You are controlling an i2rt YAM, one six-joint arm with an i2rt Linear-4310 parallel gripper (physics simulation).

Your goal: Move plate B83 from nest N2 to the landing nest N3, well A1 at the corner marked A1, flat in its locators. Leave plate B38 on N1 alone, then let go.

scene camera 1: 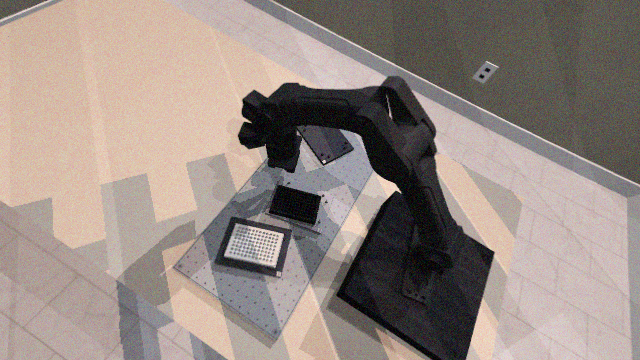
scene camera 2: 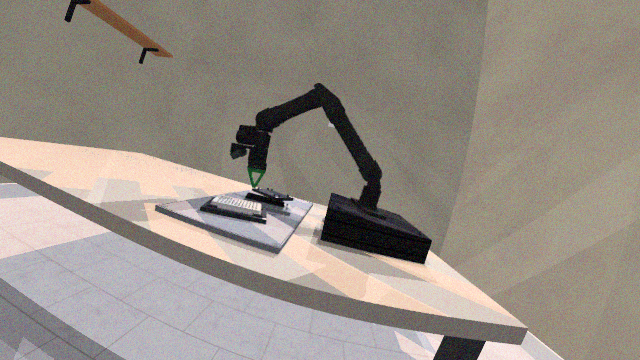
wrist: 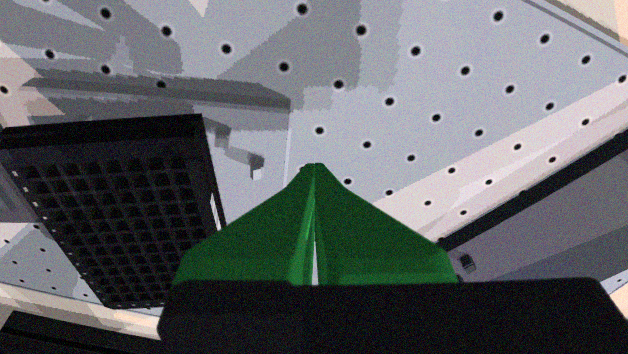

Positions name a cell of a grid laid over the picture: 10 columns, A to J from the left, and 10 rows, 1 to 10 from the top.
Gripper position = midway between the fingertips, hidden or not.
Note:
My gripper (wrist: F6) is shut, holding nothing. Also in view: a black grid plate (scene camera 1: E6). Further things: a white well plate (scene camera 1: D7).
The black grid plate shows as well in the wrist view (wrist: B6). The wrist view does not show the white well plate: it is out of frame.

